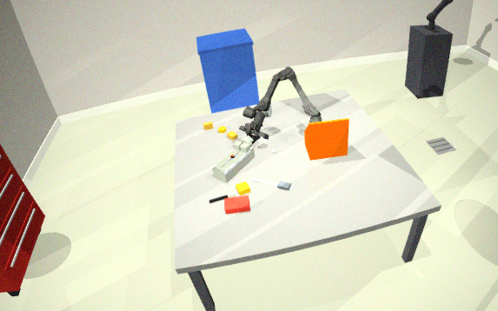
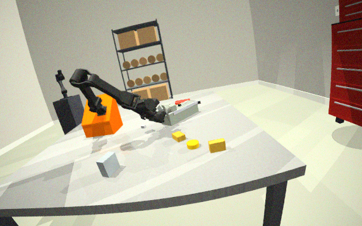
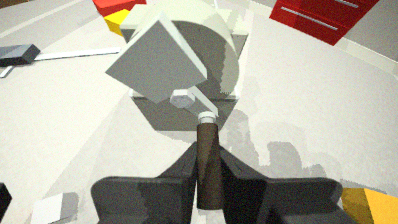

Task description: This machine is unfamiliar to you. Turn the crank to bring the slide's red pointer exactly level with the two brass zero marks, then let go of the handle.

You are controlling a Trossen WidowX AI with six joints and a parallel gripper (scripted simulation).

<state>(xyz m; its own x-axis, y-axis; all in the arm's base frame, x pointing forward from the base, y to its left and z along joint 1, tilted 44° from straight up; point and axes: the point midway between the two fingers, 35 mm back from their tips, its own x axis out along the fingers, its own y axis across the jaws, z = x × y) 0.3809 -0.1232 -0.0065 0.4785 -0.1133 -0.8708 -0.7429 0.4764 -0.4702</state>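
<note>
Now: the dark brown crank handle 30 mm above my gripper tip, 10 mm to the right of it and 10 mm behind it. Round my gripper tip: yellow block (330 mm to the left, 60 mm ahead, 20 mm below); then grey cube (390 mm to the right, 160 mm behind); then red pointer (140 mm to the left, 100 mm ahead, 40 mm above).
</note>
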